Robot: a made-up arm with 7 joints.
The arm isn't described. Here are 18 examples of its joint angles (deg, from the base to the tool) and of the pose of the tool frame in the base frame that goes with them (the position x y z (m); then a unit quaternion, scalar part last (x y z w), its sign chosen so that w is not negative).
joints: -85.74 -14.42 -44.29 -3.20 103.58 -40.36 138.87
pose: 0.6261 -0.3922 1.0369 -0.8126 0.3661 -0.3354 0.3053
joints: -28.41 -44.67 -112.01 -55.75 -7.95 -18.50 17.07
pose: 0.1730 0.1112 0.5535 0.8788 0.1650 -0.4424 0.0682
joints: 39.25 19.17 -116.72 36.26 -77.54 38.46 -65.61
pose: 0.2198 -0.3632 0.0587 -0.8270 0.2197 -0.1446 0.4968
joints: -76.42 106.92 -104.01 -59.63 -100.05 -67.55 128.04
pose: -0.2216 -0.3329 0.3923 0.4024 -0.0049 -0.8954 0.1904
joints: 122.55 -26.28 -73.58 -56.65 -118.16 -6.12 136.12
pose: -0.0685 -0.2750 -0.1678 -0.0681 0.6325 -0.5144 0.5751
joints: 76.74 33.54 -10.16 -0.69 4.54 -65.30 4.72
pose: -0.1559 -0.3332 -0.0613 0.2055 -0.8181 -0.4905 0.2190
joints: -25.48 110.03 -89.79 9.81 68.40 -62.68 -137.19
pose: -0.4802 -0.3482 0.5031 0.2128 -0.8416 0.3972 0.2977
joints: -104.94 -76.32 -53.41 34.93 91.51 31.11 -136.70
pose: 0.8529 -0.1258 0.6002 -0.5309 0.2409 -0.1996 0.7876
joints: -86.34 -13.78 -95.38 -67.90 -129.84 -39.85 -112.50
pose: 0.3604 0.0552 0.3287 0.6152 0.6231 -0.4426 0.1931
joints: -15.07 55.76 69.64 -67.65 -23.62 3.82 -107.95
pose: -0.4713 -0.0244 0.1332 -0.1927 0.8504 -0.2432 0.4249
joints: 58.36 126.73 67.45 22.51 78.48 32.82 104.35
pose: -0.1016 0.1551 -0.3464 0.5287 0.0603 -0.8379 0.1215
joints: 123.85 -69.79 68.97 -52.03 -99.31 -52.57 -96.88
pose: 0.5504 -0.0265 -0.1879 -0.7665 -0.2357 0.3552 0.4803
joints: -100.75 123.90 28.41 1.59 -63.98 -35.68 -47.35
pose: 0.1438 -0.2322 1.0591 0.7874 -0.4723 0.3517 0.1824
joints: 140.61 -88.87 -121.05 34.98 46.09 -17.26 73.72
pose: -0.0259 -0.1163 0.0738 0.0320 -0.2318 -0.9398 0.2492
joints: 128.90 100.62 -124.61 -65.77 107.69 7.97 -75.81
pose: 0.2915 -0.5760 0.2779 0.8647 -0.2444 -0.2945 0.3254
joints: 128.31 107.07 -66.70 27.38 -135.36 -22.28 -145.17
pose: 0.3928 -0.1721 0.7176 -0.0685 -0.6601 -0.2288 0.7122
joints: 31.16 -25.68 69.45 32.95 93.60 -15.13 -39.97
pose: -0.0821 -0.2143 0.2758 0.8740 0.3545 0.2531 0.2153
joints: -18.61 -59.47 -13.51 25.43 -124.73 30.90 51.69
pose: -0.2321 -0.2024 0.6600 0.3751 -0.5908 -0.7105 0.0735
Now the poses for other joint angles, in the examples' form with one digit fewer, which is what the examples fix.
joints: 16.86 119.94 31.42 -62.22 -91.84 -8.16 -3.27
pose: -0.548 -0.129 0.369 0.522 -0.522 0.658 0.150
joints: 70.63 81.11 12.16 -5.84 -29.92 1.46 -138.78
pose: 0.477 -0.147 0.017 -0.518 -0.078 -0.226 0.821
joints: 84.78 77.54 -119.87 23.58 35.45 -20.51 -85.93
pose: 0.199 -0.131 -0.098 0.520 0.688 -0.501 0.077
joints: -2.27 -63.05 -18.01 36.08 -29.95 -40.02 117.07
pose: -0.098 -0.360 0.749 0.420 -0.511 -0.199 0.723
